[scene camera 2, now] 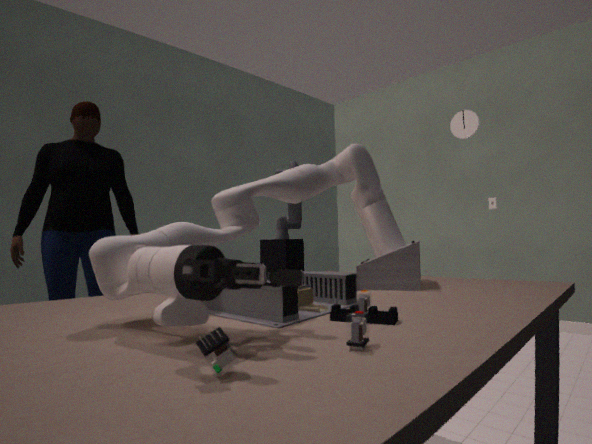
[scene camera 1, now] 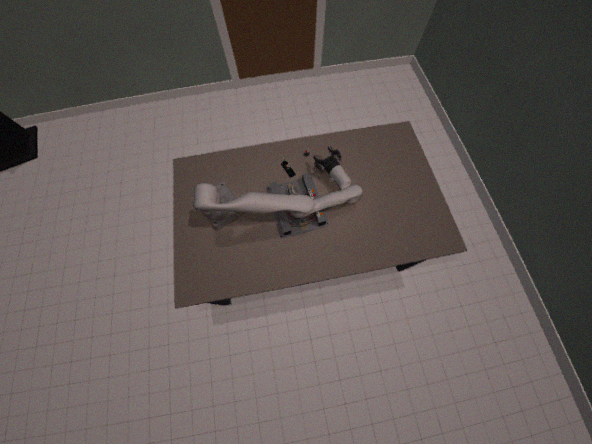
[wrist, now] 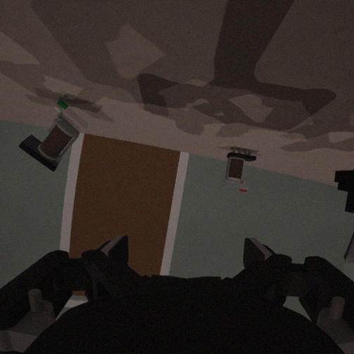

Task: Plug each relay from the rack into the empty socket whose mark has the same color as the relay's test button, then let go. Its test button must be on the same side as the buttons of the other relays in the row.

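Pixels of known places: gripper, fingertip midpoint: point(scene camera 2: 285, 276) point(scene camera 1: 321, 151); arm's base at its link origin: point(scene camera 2: 391, 251).
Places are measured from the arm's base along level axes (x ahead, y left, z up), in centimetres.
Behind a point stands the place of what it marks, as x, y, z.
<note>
My gripper point(scene camera 1: 325, 154) @[65.4, 8.6, -0.5] point(scene camera 2: 274, 276) @[65.4, 8.6, -0.5] point(wrist: 185, 250) is open and empty, held sideways above the table. A relay with a green test button point(scene camera 2: 221, 354) @[76.0, 8.2, -7.1] point(wrist: 56, 141) is tilted, black base up and green button low, apart from the fingers; whether it touches the table is unclear. A relay with a red button point(scene camera 1: 306, 153) @[59.2, 14.6, -6.7] point(scene camera 2: 358, 330) @[61.4, 16.1, -7.1] point(wrist: 235, 169) stands upright on the table beside the rack. The black rack point(scene camera 1: 290, 173) @[45.8, 7.4, -9.6] point(scene camera 2: 383, 316) @[46.9, 14.1, -8.4] shows partly at the right edge of the wrist view. A relay with an orange button point(scene camera 2: 363, 301) @[47.0, 10.8, -6.2] is at the rack. The socket row point(scene camera 1: 312, 193) @[50.5, -12.6, -3.3] is partly hidden by my arm.
The grey unit with the sockets point(scene camera 1: 321, 220) point(scene camera 2: 250, 302) @[53.3, -7.4, -6.8] stands under my arm, with a slotted grey housing point(scene camera 2: 330, 286) @[35.0, -1.5, -5.9] behind. A dark block point(scene camera 2: 282, 254) shows behind it in scene camera 2. The table edge point(scene camera 2: 480, 375) @[60.3, 29.4, -10.7] runs beyond the red relay. A person point(scene camera 2: 85, 190) stands behind the table.
</note>
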